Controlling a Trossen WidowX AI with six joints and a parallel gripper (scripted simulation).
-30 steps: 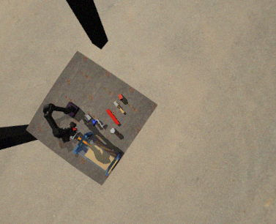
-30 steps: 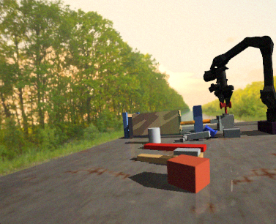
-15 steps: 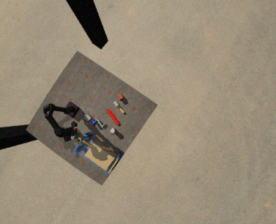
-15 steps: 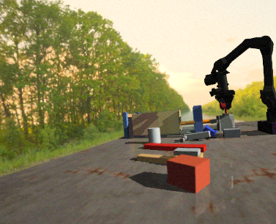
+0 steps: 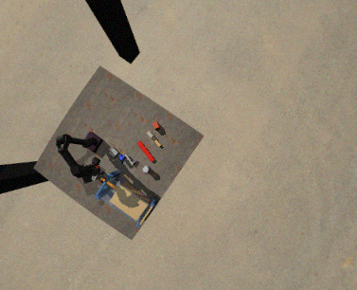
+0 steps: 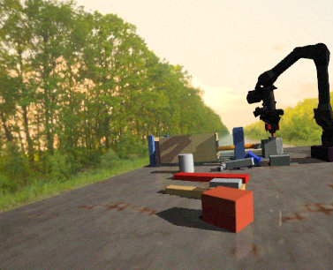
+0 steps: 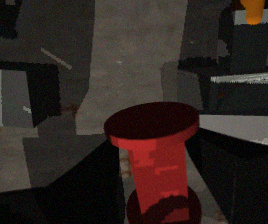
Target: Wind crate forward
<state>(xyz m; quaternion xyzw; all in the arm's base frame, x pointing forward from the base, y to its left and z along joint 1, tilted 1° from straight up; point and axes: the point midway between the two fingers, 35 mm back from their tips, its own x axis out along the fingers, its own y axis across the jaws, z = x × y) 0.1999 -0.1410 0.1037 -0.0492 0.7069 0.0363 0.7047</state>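
Right now the red knob is 20 mm above my gripper tip. Round my gripper tip: winch handle with red grip (40 mm to the right, 10 mm below); dark block (10 mm ahead, 160 mm to the left, 100 mm below); winch (20 mm behind, 110 mm to the right, 90 mm below).
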